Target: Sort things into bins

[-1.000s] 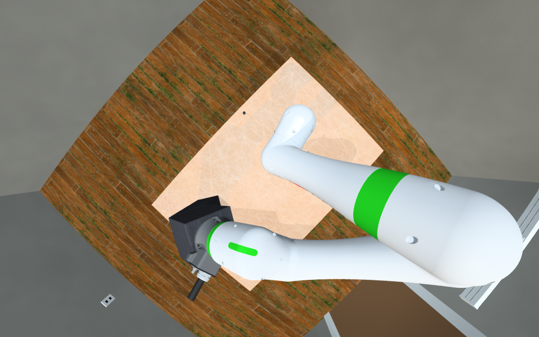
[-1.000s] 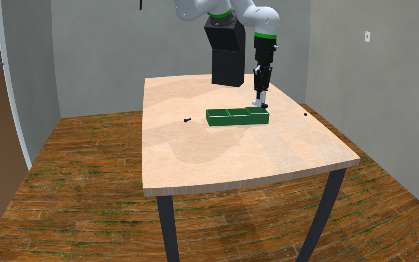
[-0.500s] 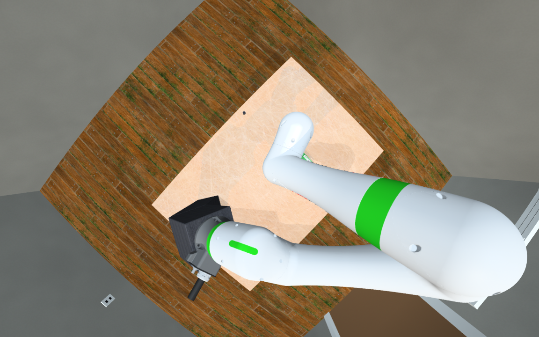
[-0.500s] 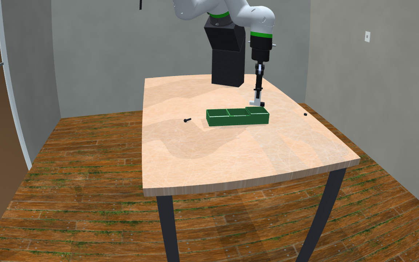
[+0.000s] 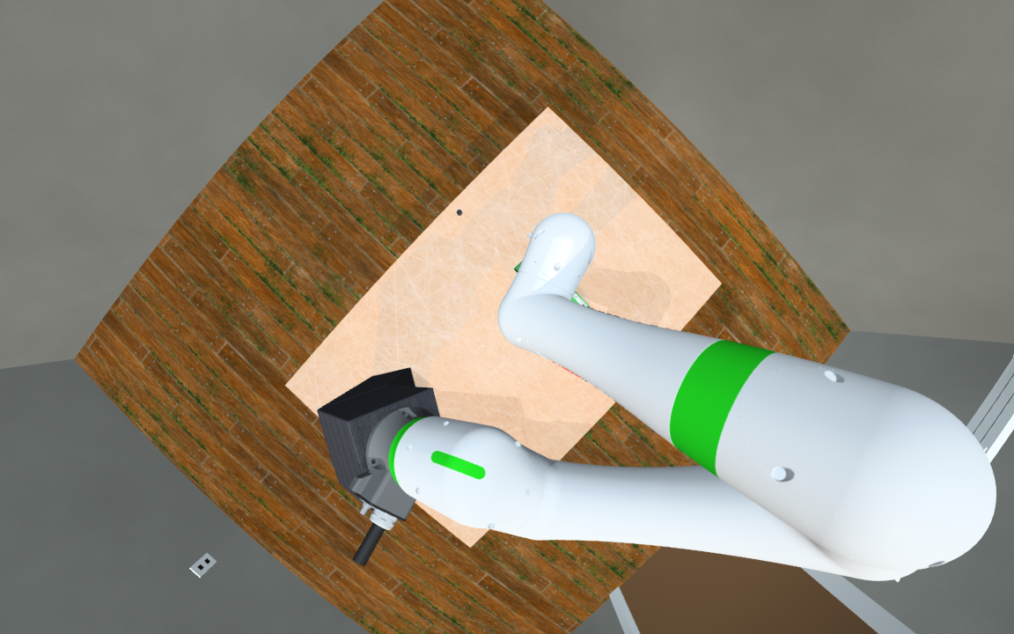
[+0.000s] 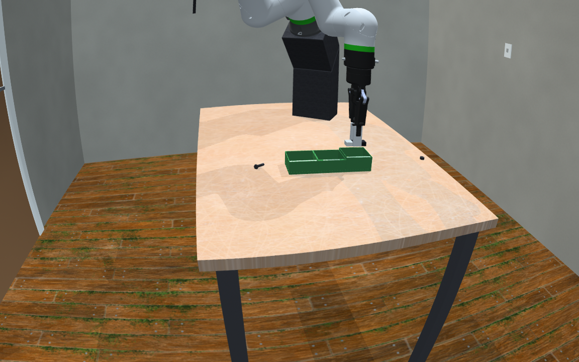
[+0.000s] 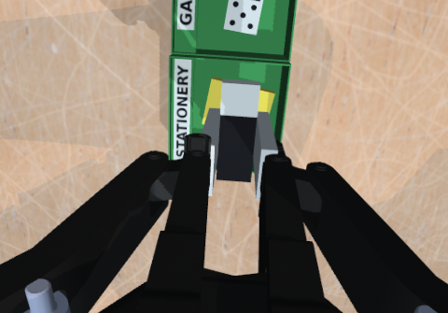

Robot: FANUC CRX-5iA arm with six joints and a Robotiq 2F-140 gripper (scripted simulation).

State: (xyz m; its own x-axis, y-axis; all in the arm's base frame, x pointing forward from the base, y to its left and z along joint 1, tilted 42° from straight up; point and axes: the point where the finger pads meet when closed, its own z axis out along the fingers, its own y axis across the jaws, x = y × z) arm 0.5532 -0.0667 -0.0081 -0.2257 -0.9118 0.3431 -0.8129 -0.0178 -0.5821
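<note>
My hand is 90 mm above the yellow pad. Round my hand: black-and-white eraser (10 mm to the right, 30 mm below); then green three-part bin (10 mm behind, 80 mm to the right, 80 mm below); then white domino (20 mm behind, 80 mm to the right, 90 mm below).
</note>
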